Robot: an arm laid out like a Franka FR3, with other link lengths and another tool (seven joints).
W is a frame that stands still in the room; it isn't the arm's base.
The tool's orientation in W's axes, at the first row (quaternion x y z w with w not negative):
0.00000 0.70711 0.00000 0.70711
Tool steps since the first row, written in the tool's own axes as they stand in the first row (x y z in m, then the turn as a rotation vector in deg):
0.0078 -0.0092 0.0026 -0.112 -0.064 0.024
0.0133 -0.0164 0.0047 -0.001 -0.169 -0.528
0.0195 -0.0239 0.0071 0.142 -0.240 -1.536
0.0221 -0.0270 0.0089 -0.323 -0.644 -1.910
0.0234 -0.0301 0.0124 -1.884 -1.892 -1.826
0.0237 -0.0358 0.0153 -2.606 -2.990 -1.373
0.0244 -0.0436 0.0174 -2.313 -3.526 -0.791
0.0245 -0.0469 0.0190 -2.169 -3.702 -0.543
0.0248 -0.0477 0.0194 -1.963 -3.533 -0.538
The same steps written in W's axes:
0.0026 -0.0092 -0.0078 0.024 -0.064 0.112
0.0047 -0.0164 -0.0133 -0.528 -0.169 0.001
0.0071 -0.0239 -0.0195 -1.536 -0.240 -0.142
0.0089 -0.0270 -0.0221 -1.910 -0.644 0.323
0.0124 -0.0301 -0.0234 -1.826 -1.892 1.884
0.0153 -0.0358 -0.0237 -1.373 -2.990 2.606
0.0174 -0.0436 -0.0244 -0.791 -3.526 2.313
0.0190 -0.0469 -0.0245 -0.543 -3.702 2.169
0.0194 -0.0477 -0.0248 -0.538 -3.533 1.963

